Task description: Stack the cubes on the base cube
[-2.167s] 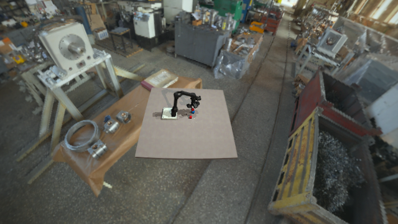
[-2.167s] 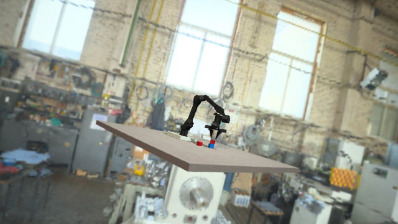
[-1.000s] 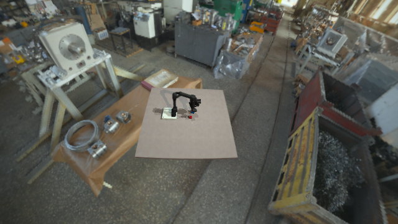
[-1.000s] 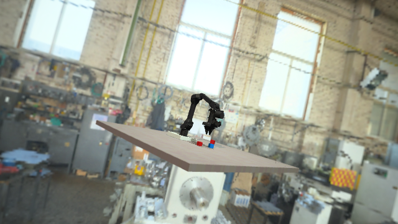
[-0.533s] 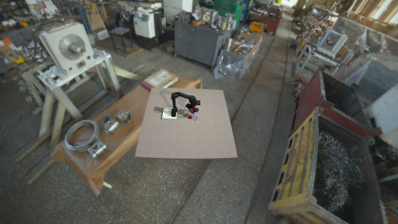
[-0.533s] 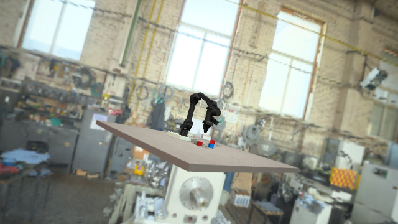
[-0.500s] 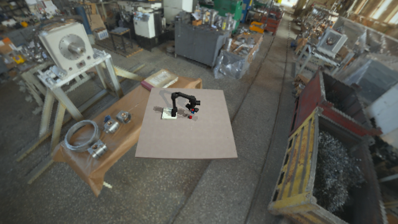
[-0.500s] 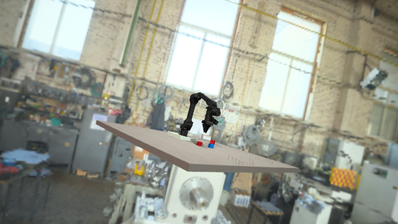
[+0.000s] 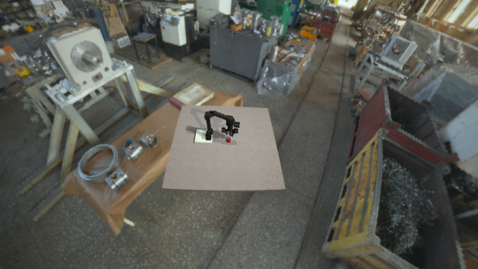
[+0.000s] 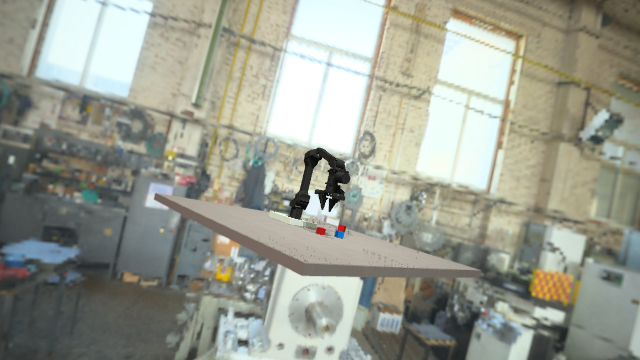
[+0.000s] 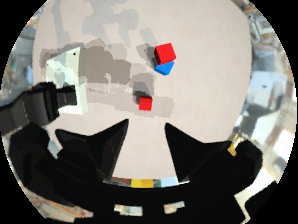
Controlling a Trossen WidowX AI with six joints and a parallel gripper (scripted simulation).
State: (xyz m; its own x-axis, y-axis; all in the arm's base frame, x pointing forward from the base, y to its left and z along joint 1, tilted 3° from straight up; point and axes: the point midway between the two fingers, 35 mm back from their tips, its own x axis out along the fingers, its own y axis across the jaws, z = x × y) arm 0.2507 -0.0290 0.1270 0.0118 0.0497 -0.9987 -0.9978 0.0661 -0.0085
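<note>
My gripper tip is 11 cm above the blue base cube, 10 cm to the right of it and 4 cm short of it.
</note>
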